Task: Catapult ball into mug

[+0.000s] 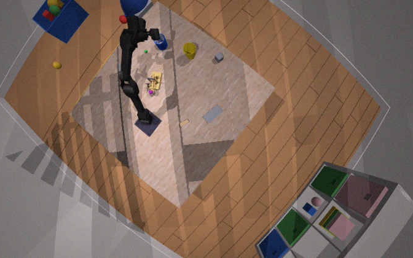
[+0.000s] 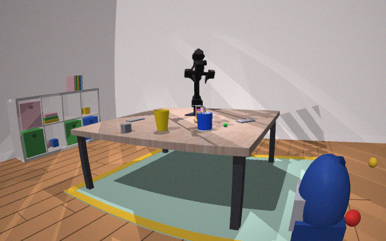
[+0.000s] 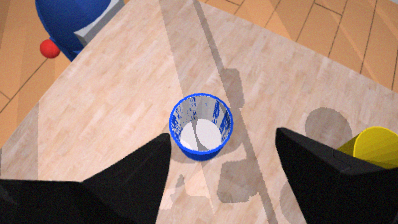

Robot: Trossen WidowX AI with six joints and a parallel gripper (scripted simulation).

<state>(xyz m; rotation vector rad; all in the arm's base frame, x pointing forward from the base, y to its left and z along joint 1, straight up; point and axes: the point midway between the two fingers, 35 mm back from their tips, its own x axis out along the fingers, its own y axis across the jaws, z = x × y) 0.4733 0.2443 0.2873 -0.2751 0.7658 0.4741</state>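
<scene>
My gripper tip is now 31 cm past the purple ball, 21 cm above it and 16 cm to the left of it. Round my gripper tip: blue mug 24 cm below, 5 cm ahead, 4 cm to the left; small green ball 26 cm below, 13 cm to the left, 7 cm behind; yellow cup 24 cm below, 21 cm to the right, 12 cm ahead.
</scene>
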